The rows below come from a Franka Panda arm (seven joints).
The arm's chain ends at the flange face. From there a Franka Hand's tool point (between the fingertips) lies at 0.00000 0.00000 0.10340 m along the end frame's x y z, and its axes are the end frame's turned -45 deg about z.
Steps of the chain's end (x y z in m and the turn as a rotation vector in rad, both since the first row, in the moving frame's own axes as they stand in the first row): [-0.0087 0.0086 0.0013 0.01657 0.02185 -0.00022]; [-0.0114 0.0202 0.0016 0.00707 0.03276 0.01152]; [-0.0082 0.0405 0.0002 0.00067 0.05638 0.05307]
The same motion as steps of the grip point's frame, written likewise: [-0.0094 0.0003 0.0013 -0.00373 0.02717 -0.00022]; [-0.0194 0.0081 0.0015 -0.01817 0.02816 0.01152]; [-0.0304 0.0270 0.0000 -0.03939 0.04034 0.05307]
